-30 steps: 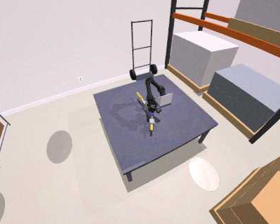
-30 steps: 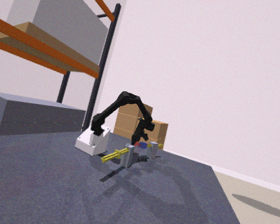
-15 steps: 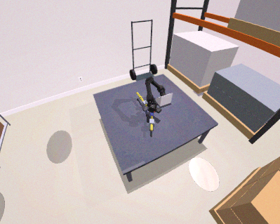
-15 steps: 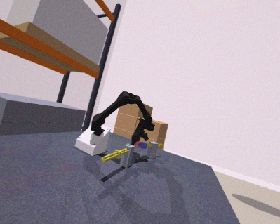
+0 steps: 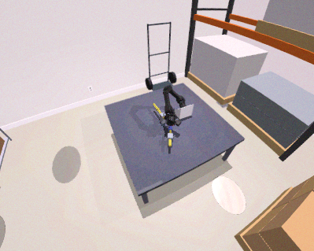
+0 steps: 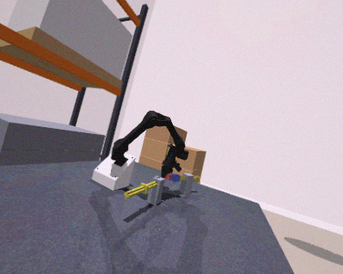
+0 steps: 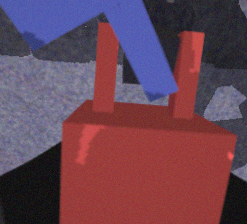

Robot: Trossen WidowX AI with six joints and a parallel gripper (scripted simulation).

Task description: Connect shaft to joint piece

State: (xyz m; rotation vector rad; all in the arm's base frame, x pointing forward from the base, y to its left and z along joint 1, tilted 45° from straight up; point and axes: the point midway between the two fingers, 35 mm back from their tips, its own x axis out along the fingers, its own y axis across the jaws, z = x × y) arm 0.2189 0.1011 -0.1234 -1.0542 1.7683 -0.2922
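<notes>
Right now my gripper tip is 3 cm below the red joint piece, 2 cm short of it and 1 cm to the right of it.
</notes>
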